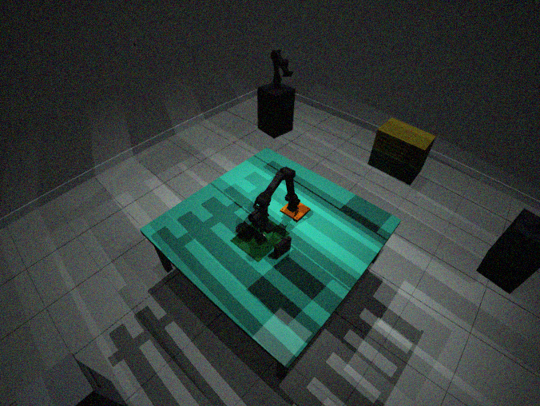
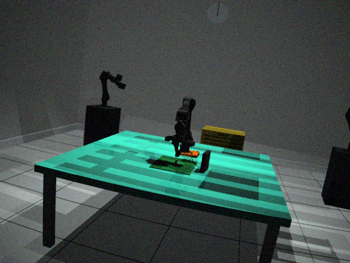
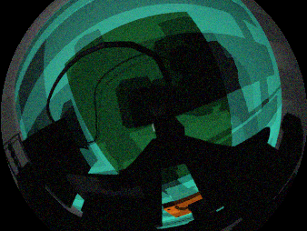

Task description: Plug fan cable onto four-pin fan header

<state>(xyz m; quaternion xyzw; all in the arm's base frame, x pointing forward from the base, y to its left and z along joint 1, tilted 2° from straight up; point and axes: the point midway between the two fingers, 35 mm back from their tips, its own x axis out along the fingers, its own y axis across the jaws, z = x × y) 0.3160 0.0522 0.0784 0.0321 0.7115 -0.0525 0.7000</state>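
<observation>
My gripper tip is 2 cm short of the green board, 1 cm to the left of it and 8 cm above it. The rest, counted from my gripper tip: dark fan plug 1 cm ahead, 1 cm above; then black fan 17 cm to the left, 1 cm below.
</observation>
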